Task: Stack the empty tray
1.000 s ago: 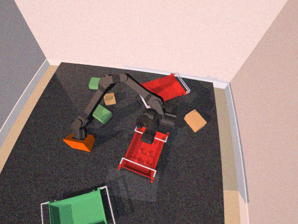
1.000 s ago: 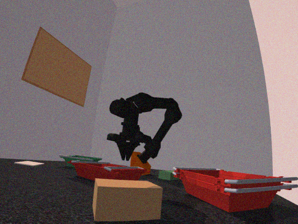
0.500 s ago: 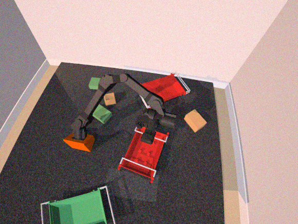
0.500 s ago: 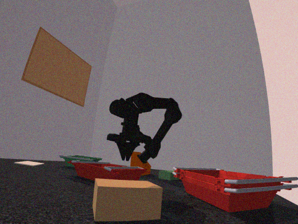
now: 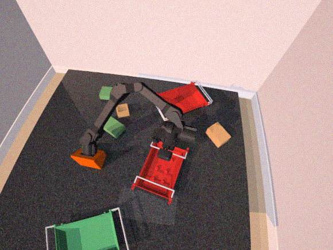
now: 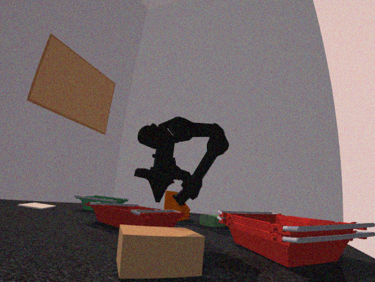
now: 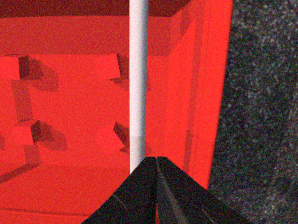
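Right now the green tray is 46 cm to the right of my gripper tip, 31 cm behind it and 5 cm below it. Round my gripper tip: tan box (28 cm ahead, 15 cm to the left, 6 cm below).
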